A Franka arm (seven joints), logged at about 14 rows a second.
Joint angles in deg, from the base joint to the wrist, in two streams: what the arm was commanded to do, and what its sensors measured. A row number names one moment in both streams.
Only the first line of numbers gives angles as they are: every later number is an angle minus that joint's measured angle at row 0.
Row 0, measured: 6.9 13.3 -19.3 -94.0 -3.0 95.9 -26.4
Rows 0 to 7, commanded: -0.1 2.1 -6.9 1.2 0.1 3.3 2.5; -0.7 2.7 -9.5 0.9 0.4 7.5 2.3; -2.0 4.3 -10.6 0.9 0.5 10.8 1.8; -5.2 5.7 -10.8 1.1 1.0 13.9 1.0; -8.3 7.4 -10.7 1.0 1.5 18.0 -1.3; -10.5 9.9 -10.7 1.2 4.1 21.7 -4.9; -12.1 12.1 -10.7 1.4 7.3 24.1 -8.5; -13.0 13.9 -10.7 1.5 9.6 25.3 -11.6
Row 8, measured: -11.4 9.7 -10.7 -0.2 5.6 22.9 -6.8
